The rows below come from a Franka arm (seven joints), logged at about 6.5 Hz.
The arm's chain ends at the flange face. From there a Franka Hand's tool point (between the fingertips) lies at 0.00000 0.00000 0.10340 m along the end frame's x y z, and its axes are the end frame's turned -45 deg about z.
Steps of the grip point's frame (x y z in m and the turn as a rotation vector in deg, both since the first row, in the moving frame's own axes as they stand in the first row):
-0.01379, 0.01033, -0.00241, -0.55, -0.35, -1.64
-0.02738, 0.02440, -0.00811, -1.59, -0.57, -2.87
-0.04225, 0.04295, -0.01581, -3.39, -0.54, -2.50
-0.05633, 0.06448, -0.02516, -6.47, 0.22, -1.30
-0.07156, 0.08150, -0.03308, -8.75, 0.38, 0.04
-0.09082, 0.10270, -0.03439, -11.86, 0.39, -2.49
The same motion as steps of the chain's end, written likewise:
-0.00272, 0.01591, -0.00240, -0.64, 0.14, -1.64
-0.00348, 0.03389, -0.00807, -1.53, 0.72, -2.87
-0.00325, 0.05531, -0.01562, -2.78, 2.02, -2.50
-0.00285, 0.07756, -0.02450, -4.42, 4.73, -1.30
-0.00457, 0.09759, -0.03187, -5.92, 6.46, 0.04
-0.00743, 0.12265, -0.03218, -8.11, 8.66, -2.49

